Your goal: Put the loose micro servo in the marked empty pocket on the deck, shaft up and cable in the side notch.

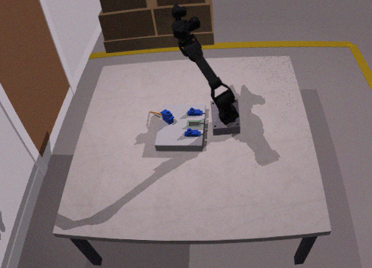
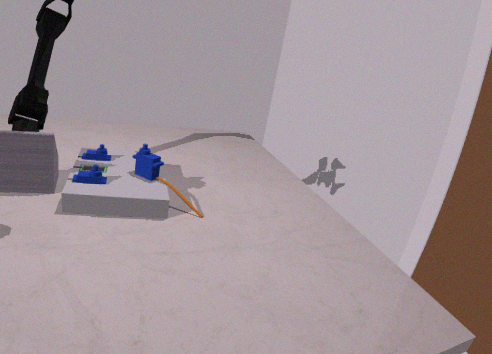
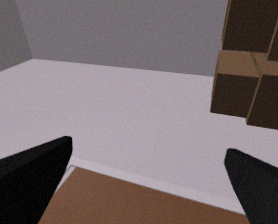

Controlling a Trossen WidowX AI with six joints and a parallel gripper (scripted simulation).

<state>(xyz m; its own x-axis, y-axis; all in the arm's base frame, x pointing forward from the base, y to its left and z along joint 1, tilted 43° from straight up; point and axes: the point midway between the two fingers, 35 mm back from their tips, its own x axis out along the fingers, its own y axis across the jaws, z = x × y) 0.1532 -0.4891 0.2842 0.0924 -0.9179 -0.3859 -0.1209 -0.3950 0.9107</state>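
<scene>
The grey deck is 61 cm below my gripper tip, 15 cm to the left of it and 10 cm ahead of it.
</scene>
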